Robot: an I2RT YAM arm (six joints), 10 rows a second.
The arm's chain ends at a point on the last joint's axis. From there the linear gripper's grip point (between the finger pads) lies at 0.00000 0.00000 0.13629 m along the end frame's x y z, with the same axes.
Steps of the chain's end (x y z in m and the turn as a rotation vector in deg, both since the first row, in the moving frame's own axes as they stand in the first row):
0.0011, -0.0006, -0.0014, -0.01, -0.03, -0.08
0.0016, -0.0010, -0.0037, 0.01, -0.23, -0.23
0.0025, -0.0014, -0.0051, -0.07, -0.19, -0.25
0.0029, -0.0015, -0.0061, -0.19, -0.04, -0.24
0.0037, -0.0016, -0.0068, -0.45, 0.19, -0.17
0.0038, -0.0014, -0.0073, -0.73, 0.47, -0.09
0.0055, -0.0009, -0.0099, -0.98, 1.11, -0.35
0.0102, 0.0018, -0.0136, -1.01, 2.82, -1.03
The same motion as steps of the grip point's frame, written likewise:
0.0010, -0.0006, -0.0014, -0.01, -0.03, -0.08
0.0011, -0.0010, -0.0037, 0.01, -0.23, -0.23
0.0020, -0.0012, -0.0051, -0.07, -0.19, -0.25
0.0028, -0.0010, -0.0061, -0.19, -0.04, -0.24
0.0042, -0.0005, -0.0068, -0.45, 0.19, -0.17
0.0049, 0.0003, -0.0073, -0.73, 0.47, -0.09
0.0081, 0.0014, -0.0099, -0.98, 1.11, -0.35
0.0169, 0.0041, -0.0138, -1.01, 2.82, -1.03

